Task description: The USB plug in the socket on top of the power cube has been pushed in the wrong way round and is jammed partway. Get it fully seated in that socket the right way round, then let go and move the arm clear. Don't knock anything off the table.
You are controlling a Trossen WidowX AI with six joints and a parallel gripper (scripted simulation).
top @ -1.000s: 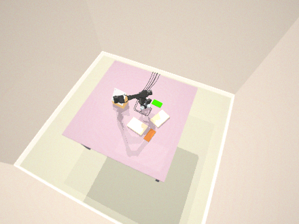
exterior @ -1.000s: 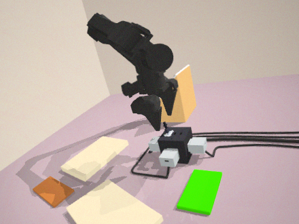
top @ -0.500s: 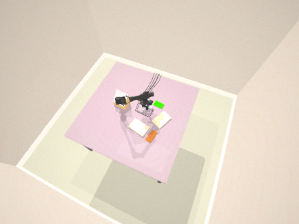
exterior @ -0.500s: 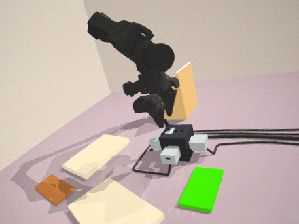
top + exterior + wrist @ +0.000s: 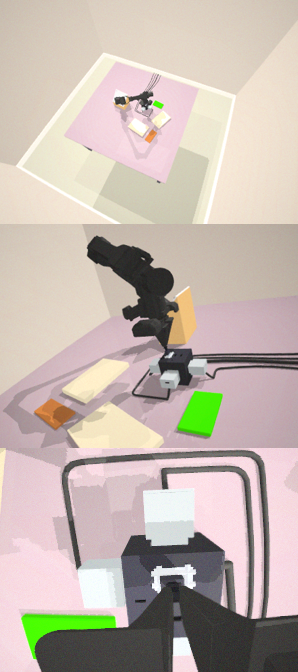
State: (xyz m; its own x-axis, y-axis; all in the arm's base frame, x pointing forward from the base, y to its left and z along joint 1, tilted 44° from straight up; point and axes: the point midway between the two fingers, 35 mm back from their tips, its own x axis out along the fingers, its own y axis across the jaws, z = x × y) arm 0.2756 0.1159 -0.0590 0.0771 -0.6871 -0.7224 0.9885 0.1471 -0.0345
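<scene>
My gripper tip is 20 mm above the USB plug. From my gripper tip the other things lie so: green block: 130 mm to the left, 110 mm ahead, 100 mm below; then orange tile: 270 mm to the right, 270 mm ahead, 100 mm below.
</scene>
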